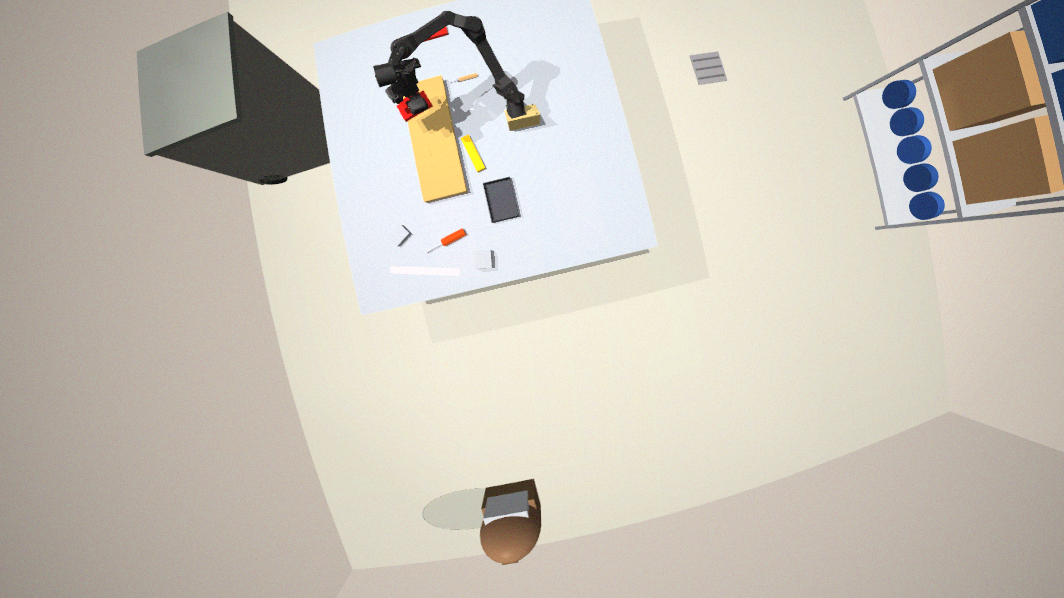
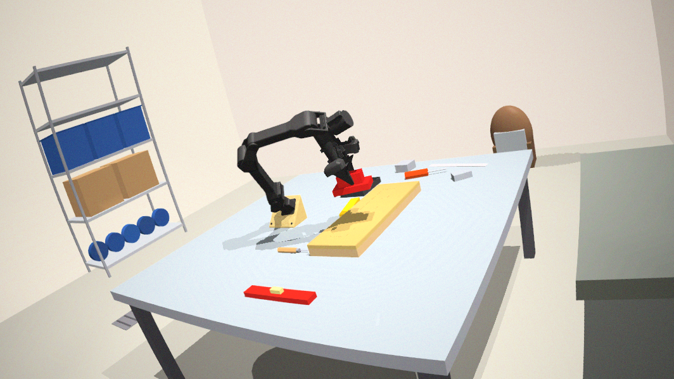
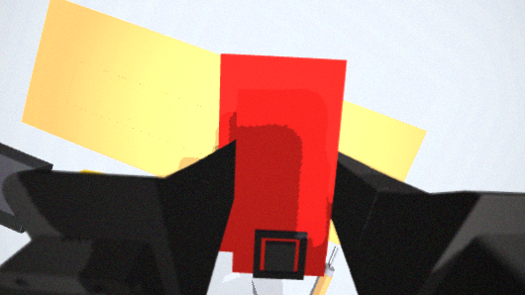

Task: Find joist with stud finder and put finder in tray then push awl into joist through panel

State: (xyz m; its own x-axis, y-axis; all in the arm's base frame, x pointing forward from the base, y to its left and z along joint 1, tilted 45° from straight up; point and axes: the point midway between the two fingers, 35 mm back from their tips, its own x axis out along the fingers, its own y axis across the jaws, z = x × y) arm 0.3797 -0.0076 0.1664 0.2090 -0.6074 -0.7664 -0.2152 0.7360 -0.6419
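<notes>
The red stud finder lies 20 mm behind my gripper tip, 10 mm to the right of it and 20 mm above it. From my gripper tip the other things lie so: awl 200 mm behind, 140 mm to the right, 170 mm below; yellow block 160 mm behind, 200 mm to the left, 160 mm below; red level 90 mm behind, 410 mm to the right, 160 mm below.
</notes>
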